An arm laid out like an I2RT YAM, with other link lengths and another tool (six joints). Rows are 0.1 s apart.
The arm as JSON. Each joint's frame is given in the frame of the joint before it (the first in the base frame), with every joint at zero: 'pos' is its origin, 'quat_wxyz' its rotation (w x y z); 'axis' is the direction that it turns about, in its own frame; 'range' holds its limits. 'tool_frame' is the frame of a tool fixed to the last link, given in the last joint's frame.
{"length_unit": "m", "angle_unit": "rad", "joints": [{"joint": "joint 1", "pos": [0.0, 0.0, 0.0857], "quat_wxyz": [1.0, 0.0, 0.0, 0.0], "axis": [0.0, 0.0, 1.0], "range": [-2.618, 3.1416]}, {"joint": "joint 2", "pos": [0.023, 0.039, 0.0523], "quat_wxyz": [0.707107, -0.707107, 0.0, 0.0], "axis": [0.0, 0.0, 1.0], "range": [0.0, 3.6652]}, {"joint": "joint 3", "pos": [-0.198, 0.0, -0.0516], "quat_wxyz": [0.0, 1.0, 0.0, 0.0], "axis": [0.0, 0.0, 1.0], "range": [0.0, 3.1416]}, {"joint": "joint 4", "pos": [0.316, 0.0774, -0.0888], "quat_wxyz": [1.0, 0.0, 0.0, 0.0], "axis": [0.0, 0.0, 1.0], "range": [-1.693, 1.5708]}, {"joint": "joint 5", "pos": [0.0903, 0.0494, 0.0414], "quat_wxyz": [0.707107, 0.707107, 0.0, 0.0], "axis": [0.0, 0.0, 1.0], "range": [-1.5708, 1.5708]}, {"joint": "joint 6", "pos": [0.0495, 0.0, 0.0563], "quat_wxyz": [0.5, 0.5, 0.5, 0.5], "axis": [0.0, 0.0, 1.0], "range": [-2.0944, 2.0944]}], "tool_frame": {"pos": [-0.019, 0.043, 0.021], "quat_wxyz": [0.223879, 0.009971, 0.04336, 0.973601]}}
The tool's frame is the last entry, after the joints.
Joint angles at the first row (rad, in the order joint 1, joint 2, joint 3, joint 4, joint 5, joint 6):
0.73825, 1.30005, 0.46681, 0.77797, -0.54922, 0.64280
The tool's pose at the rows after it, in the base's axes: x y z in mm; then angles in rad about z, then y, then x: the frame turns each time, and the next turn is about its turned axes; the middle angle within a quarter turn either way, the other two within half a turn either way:
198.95 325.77 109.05 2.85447 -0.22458 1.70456
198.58 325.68 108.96 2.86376 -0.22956 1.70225
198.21 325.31 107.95 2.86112 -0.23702 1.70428
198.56 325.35 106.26 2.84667 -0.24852 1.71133
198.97 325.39 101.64 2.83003 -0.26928 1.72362
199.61 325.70 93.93 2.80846 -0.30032 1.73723
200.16 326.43 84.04 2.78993 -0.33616 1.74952
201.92 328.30 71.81 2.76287 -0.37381 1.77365
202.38 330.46 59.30 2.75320 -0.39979 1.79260
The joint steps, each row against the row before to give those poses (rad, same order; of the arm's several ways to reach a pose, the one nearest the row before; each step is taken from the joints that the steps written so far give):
0.00046, 0.00566, -0.00181, 0.01142, -0.00512, 0.00701
-0.00082, 0.00464, 0.00124, 0.00581, -0.00986, 0.00582
-0.00023, 0.00104, -0.00288, 0.00172, 0.00168, 0.00638
0.00034, 0.00304, -0.00144, -0.00299, 0.01272, 0.00824
-0.00009, 0.01620, -0.00014, 0.00332, 0.01260, 0.01490
-0.00007, 0.03415, 0.00158, 0.01888, 0.01600, 0.02551
0.00039, 0.05159, 0.00592, 0.03398, 0.01264, 0.03146
0.00120, 0.06752, 0.01791, 0.02636, 0.01720, 0.02900
0.00308, 0.07224, 0.02157, 0.03239, 0.00352, 0.01864

